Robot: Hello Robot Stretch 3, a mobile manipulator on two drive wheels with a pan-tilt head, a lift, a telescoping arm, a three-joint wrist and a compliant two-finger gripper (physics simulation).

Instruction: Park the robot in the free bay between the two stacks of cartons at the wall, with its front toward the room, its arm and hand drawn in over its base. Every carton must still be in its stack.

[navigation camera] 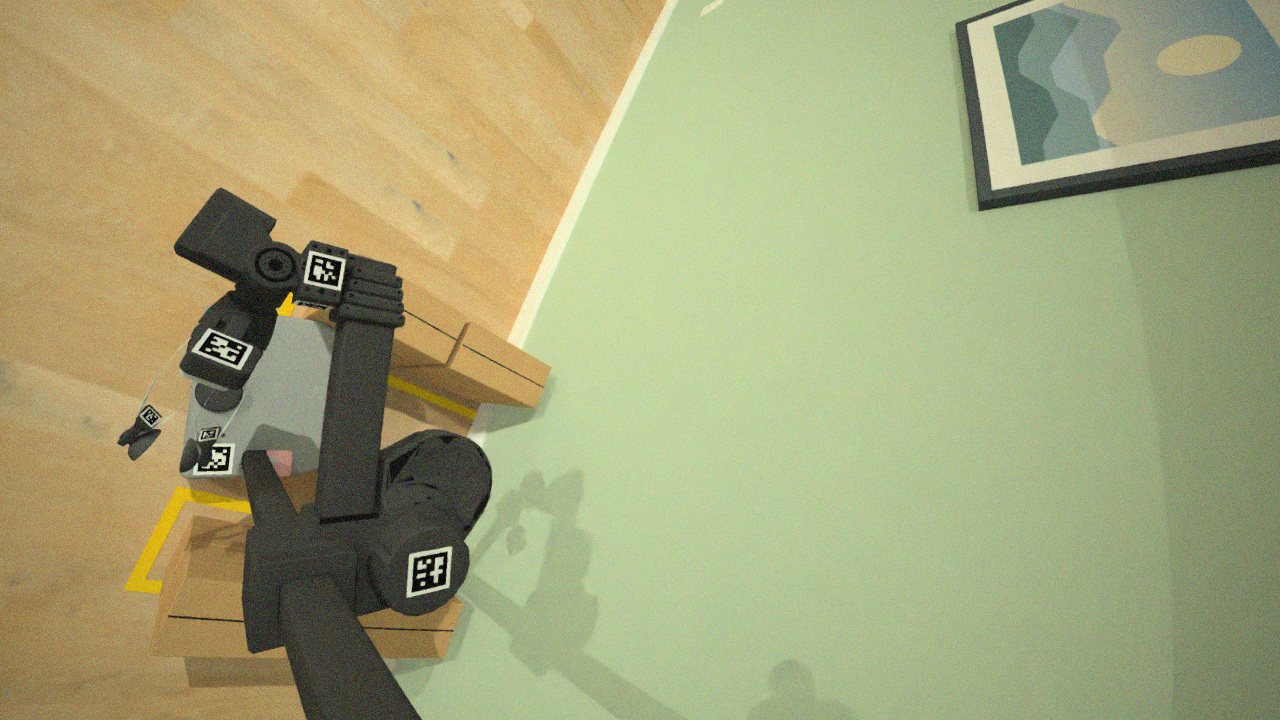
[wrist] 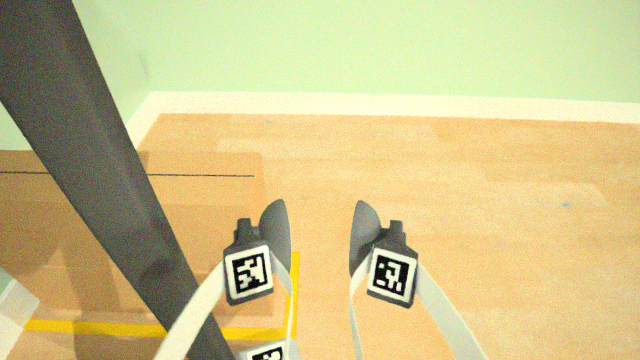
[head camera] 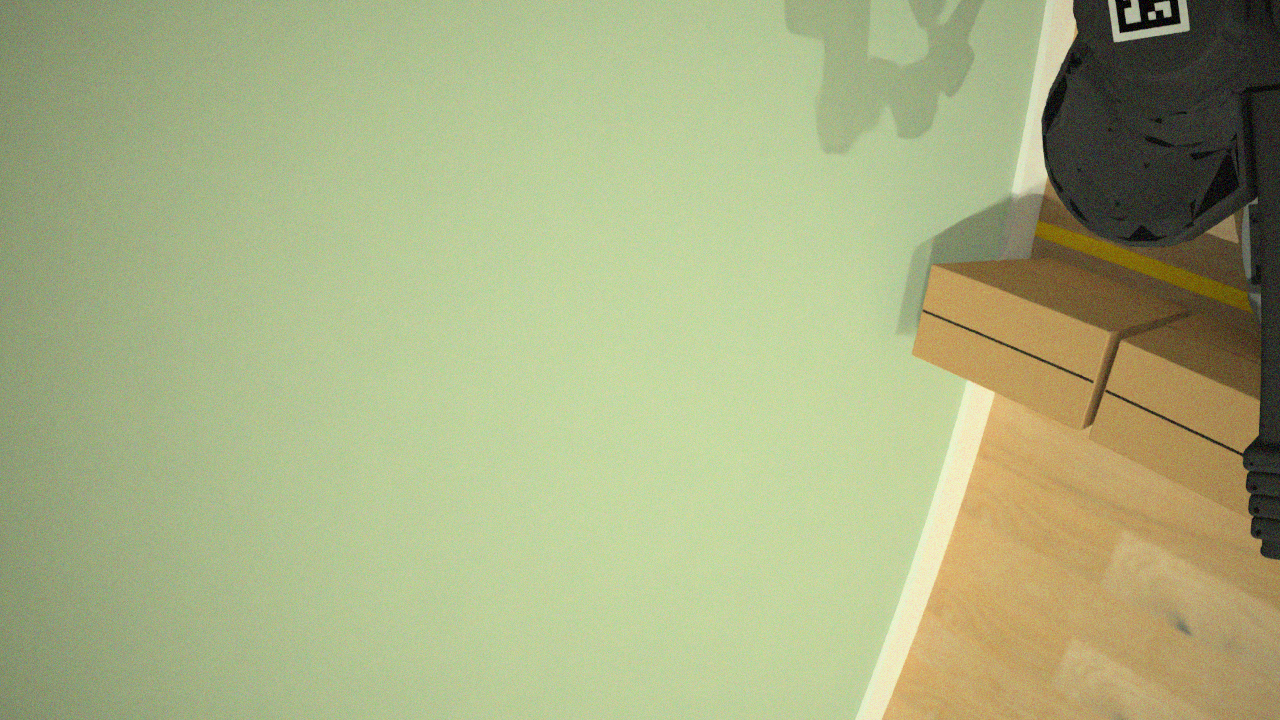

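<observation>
In the navigation view my grey base (navigation camera: 290,376) stands between the two carton stacks, its wall end hidden by my arm (navigation camera: 353,420). One stack (navigation camera: 501,365) (head camera: 1011,326) (wrist: 210,165) is upright against the wall, with its room end partly hidden. The other stack (navigation camera: 201,637) is upright and partly covered by my mast and head. The arm is drawn in and the wrist is folded back over the base. My gripper (navigation camera: 168,443) (wrist: 319,225) is open and empty; one finger is over the base's corner and the other appears past its edge.
Yellow floor tape (head camera: 1154,268) (navigation camera: 159,546) (wrist: 100,328) runs beside both stacks. The green wall (head camera: 537,358) (navigation camera: 760,358) (wrist: 400,45) has a white skirting board (head camera: 930,555) (navigation camera: 572,214) (wrist: 350,104). A framed picture (navigation camera: 1047,116) hangs on it.
</observation>
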